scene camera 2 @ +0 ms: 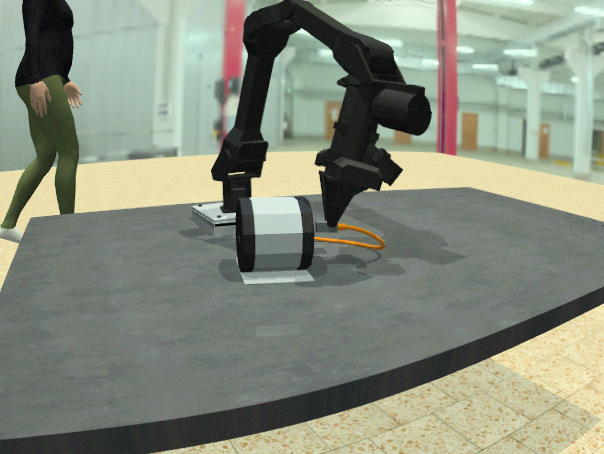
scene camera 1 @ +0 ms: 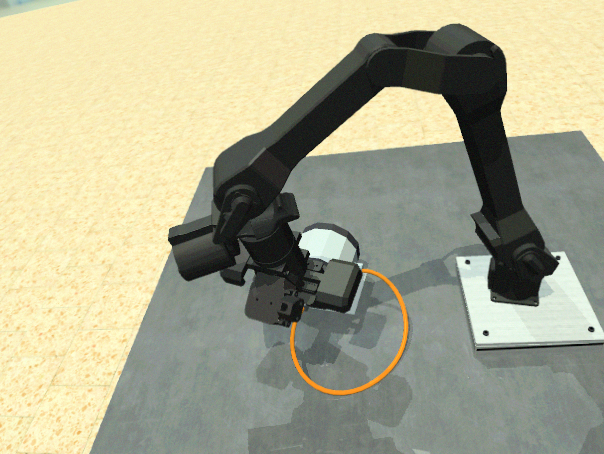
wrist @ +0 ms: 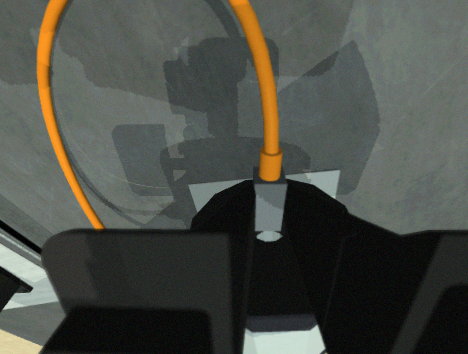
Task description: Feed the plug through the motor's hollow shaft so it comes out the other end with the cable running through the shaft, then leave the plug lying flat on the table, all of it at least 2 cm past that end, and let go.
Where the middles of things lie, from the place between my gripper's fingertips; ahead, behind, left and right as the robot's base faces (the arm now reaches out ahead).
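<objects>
The grey plug [wrist: 270, 195] is where my gripper is now, right at it.
</objects>
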